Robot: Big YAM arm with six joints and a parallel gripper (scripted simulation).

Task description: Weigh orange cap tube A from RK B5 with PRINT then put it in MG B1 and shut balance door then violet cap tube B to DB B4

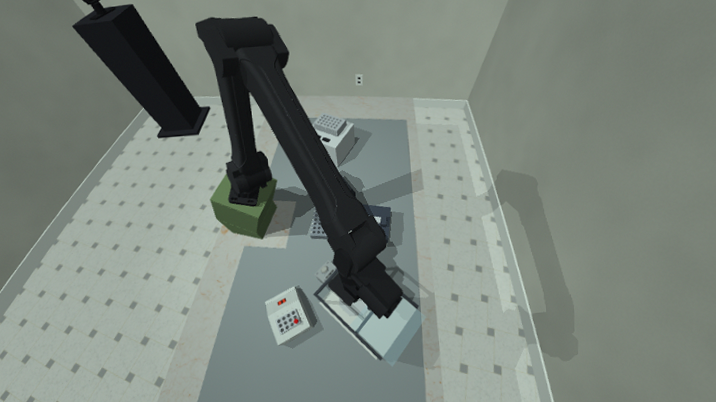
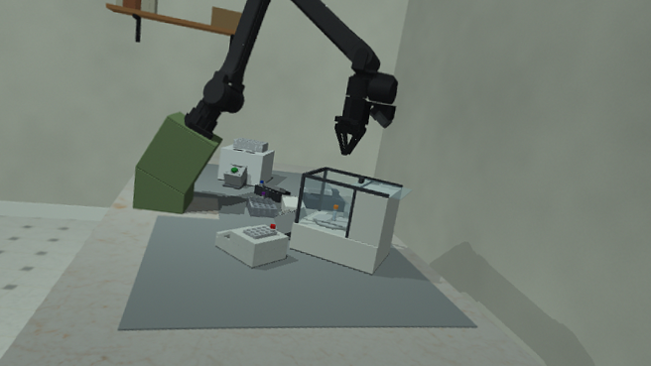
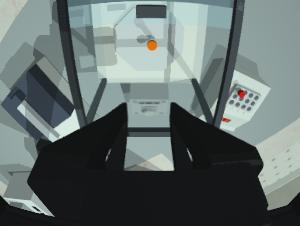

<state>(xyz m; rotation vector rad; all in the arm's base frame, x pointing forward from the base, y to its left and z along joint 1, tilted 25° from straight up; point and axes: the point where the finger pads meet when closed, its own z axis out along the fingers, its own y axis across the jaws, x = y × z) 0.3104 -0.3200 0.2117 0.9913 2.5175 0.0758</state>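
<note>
Right now my hand is 7 cm above the balance door, 6 cm to the left of it and 6 cm short of it. Round my hand: red-capped tube 22 cm below, 20 cm behind, 6 cm to the right; balance pan 20 cm below; dry block DB 25 cm below, 24 cm behind, 3 cm to the right.
</note>
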